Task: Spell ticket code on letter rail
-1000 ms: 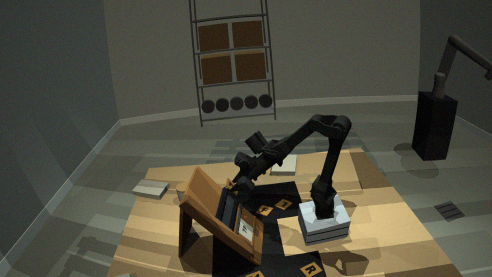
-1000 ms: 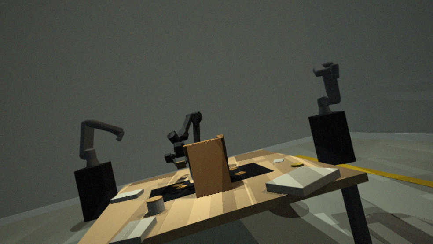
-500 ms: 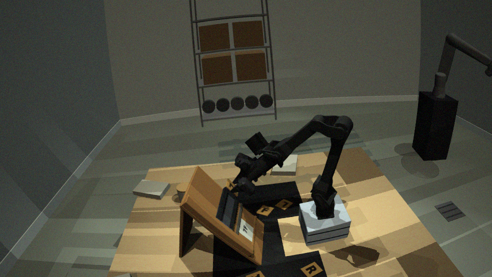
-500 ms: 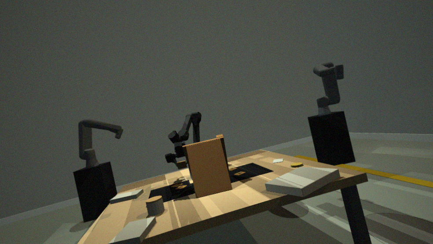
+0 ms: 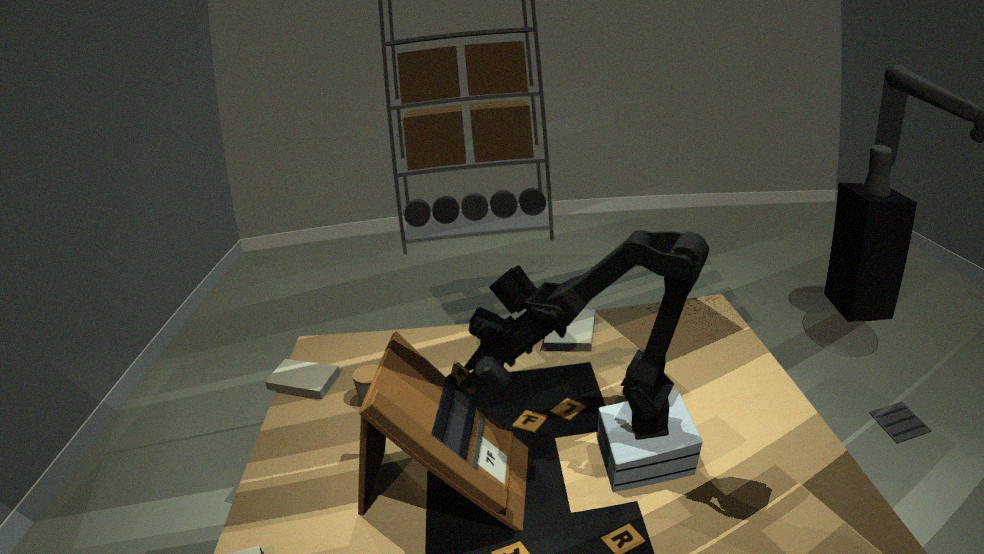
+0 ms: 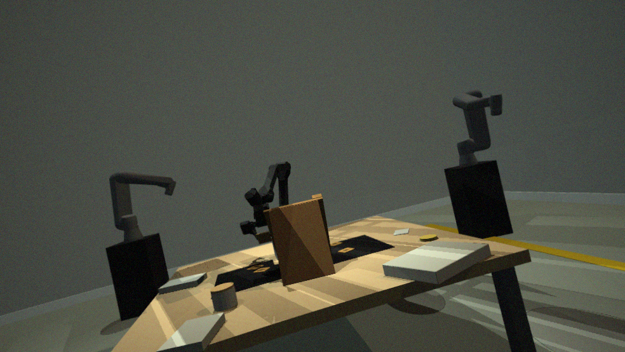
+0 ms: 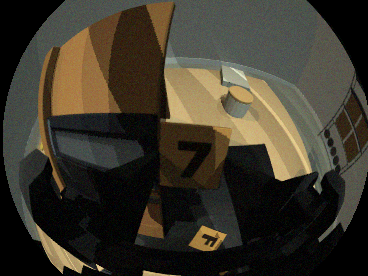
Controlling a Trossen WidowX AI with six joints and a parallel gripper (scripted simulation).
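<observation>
The white ticket lies 15 cm to the left of my gripper tip, 8 cm below it and 6 cm behind it. The rest, counted from my gripper tip: card: 64 cm to the left, 24 cm behind, 16 cm below; yellow disc: 68 cm to the left, 15 cm below, 1 cm ahead.
</observation>
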